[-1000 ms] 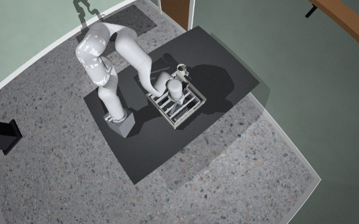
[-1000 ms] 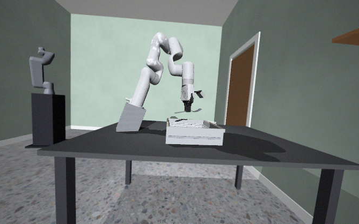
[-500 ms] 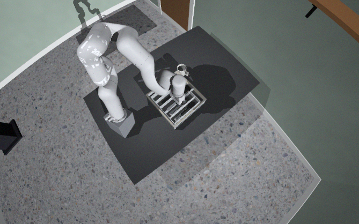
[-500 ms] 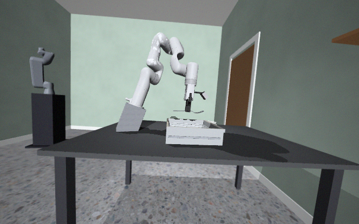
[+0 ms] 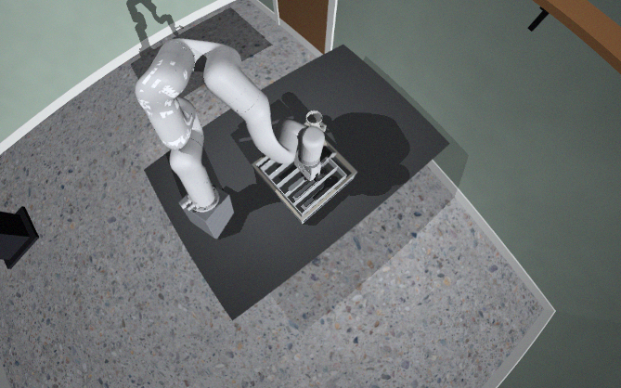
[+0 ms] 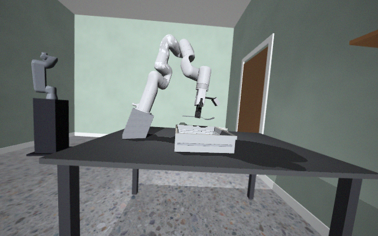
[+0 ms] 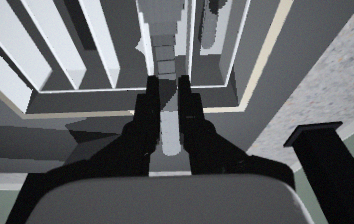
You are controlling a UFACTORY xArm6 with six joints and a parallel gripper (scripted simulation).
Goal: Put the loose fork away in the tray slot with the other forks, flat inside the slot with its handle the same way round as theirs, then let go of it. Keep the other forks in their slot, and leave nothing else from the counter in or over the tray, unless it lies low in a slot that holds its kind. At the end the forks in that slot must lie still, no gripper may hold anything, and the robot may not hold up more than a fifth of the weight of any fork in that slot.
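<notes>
My gripper is now 140 mm above the tray, 60 mm to the right of it and 40 mm short of it. The rest, counted from my hand: white mug 280 mm ahead, 200 mm to the left, 160 mm below.
</notes>
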